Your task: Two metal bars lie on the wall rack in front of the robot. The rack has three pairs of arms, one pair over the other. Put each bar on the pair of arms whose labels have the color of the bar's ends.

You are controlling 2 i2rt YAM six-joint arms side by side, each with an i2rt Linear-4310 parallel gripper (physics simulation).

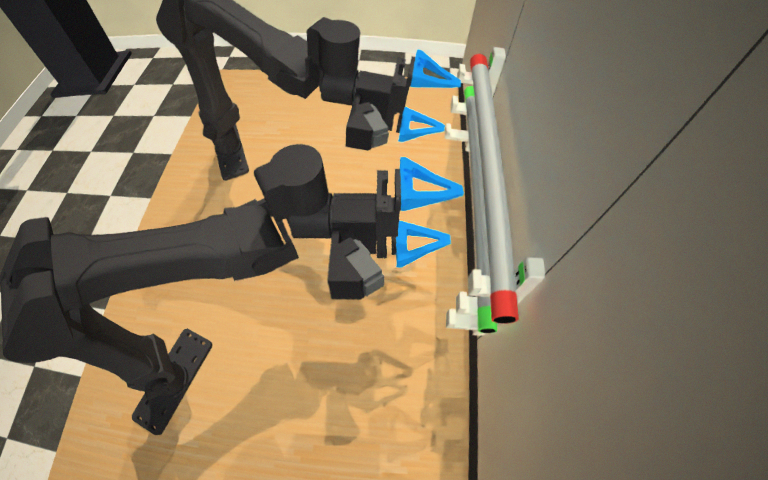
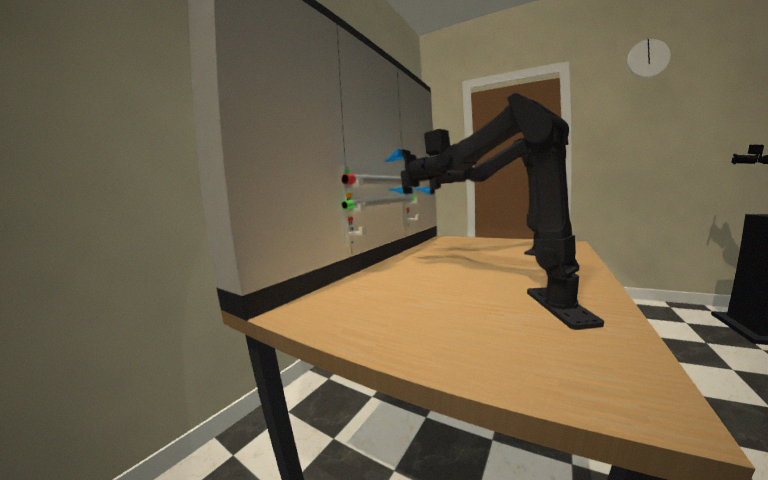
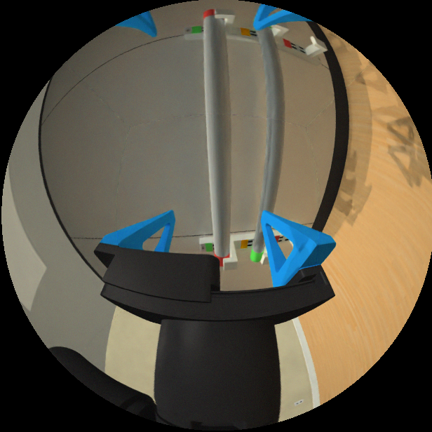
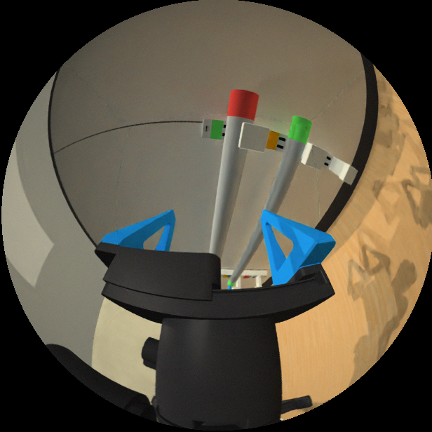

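Seen in the pictures: left gripper, fingertip midpoint: (image 1: 452, 107) (image 2: 387, 175); right gripper, fingertip midpoint: (image 1: 456, 216); left arm's base, link origin: (image 1: 229, 149) (image 2: 560, 307); right arm's base, link origin: (image 1: 173, 380).
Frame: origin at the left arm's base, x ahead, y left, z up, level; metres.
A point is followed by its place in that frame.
Observation:
The red-ended bar (image 1: 495, 169) @[y -0.525, x 0.371, z 0.327 m] (image 2: 376, 178) @[y -0.405, x 0.419, z 0.315 m] (image 3: 217, 125) (image 4: 231, 170) lies on the top pair of rack arms, beside green labels (image 3: 197, 30) (image 4: 217, 129). The green-ended bar (image 1: 479, 186) @[y -0.497, x 0.385, z 0.246 m] (image 2: 376, 201) @[y -0.406, x 0.424, z 0.236 m] (image 3: 276, 110) (image 4: 280, 185) lies on the middle pair, with orange labels (image 3: 245, 32) (image 4: 272, 140). The lowest pair, with red labels (image 3: 287, 43) (image 2: 350, 219) @[y -0.312, x 0.503, z 0.186 m], carries no bar. My left gripper (image 1: 451, 105) @[y -0.386, x 0.381, z 0.321 m] (image 3: 217, 214) and right gripper (image 1: 455, 215) @[y -0.571, x 0.281, z 0.324 m] (image 2: 387, 175) (image 4: 218, 212) are open and empty, pointing at the rack a little in front of the bars.
The white rack strips stand on a grey wall panel (image 1: 640, 294) @[y -0.759, x 0.285, z 0.498 m] (image 2: 283, 141) @[y -0.127, x 0.625, z 0.408 m] behind the wooden table (image 1: 271, 339) @[y -0.524, x -0.027, z 0.000 m] (image 2: 453, 316) @[y 0.009, x 0.242, z 0.000 m]. The lower white arms (image 1: 461, 318) @[y -0.658, x 0.284, z 0.147 m] (image 3: 316, 46) stick out from the wall below the bars. The two grippers are close side by side along the bars.

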